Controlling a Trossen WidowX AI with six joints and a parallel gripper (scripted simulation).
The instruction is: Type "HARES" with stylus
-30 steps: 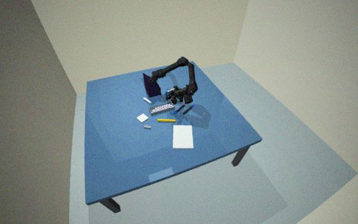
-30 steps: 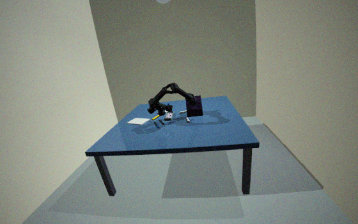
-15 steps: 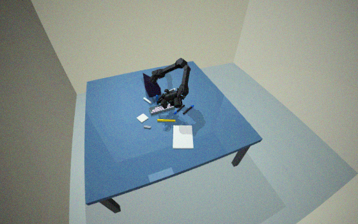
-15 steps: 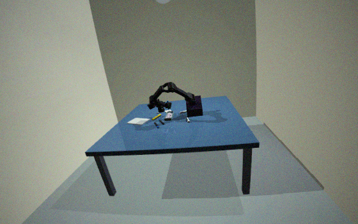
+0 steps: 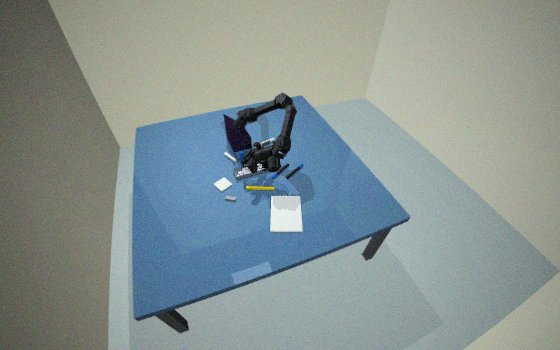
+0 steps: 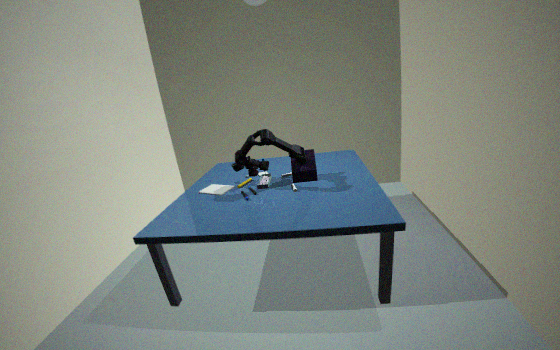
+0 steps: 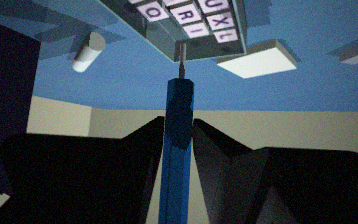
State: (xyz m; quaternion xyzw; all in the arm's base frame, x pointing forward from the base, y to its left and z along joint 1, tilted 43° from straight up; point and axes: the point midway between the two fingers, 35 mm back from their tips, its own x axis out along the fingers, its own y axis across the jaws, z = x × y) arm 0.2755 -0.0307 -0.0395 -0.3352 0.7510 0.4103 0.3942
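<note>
Right now my gripper tip is 13 cm to the left of the small white block, 9 cm above it and 3 cm short of it. From my gripper tip the other things lie so: yellow marker 15 cm ahead, 8 cm below, 4 cm to the left; then blue stylus 1 cm below; then small grey piece 14 cm ahead, 13 cm to the right, 9 cm below.
</note>
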